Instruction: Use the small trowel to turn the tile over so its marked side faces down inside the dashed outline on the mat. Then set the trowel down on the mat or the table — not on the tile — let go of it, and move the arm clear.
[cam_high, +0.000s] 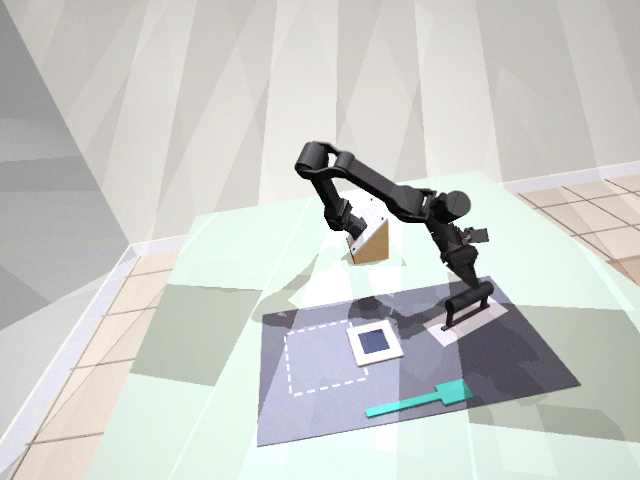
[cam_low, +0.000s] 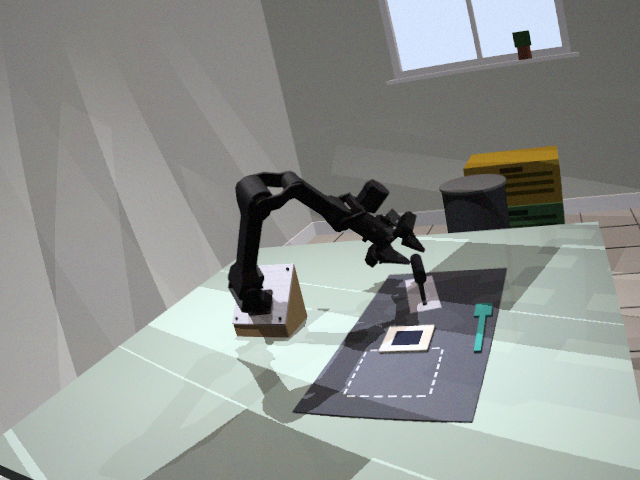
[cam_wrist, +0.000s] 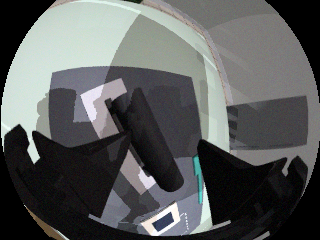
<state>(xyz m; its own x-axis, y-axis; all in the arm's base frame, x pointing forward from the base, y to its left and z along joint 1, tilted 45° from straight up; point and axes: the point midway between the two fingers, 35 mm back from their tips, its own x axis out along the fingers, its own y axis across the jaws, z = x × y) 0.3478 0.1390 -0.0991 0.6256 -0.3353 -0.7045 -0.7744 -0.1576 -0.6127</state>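
The dark mat is 3 cm ahead of my gripper tip, 20 cm to the right of it and 12 cm below it. From my gripper tip the other things lie so: teal trowel 17 cm ahead, 18 cm to the right, 9 cm below; tile 1 cm ahead, 25 cm to the right, 9 cm below.
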